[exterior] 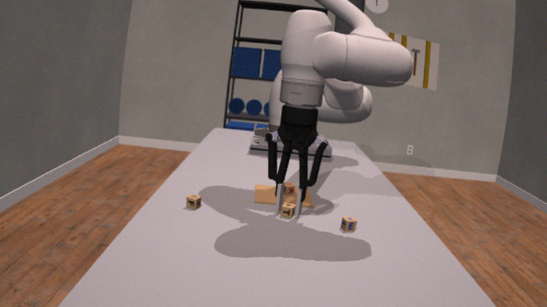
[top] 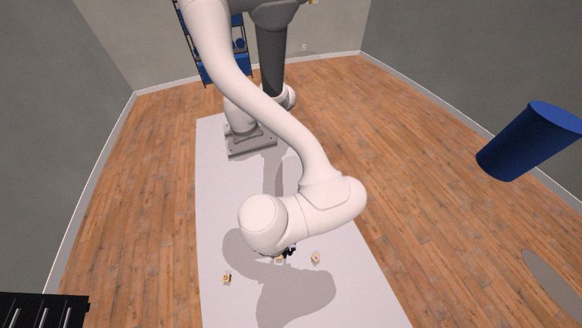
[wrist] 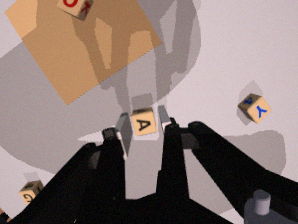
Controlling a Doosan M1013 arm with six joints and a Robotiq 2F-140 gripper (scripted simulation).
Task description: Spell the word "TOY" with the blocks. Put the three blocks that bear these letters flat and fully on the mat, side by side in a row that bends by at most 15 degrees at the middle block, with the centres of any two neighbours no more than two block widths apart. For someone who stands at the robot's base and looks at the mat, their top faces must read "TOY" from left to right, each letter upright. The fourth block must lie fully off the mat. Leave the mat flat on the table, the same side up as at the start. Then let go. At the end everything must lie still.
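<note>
Right now the T block is 30 mm below my hand. The rest, counted from my hand: tan mat (140 mm behind, 40 mm below).
</note>
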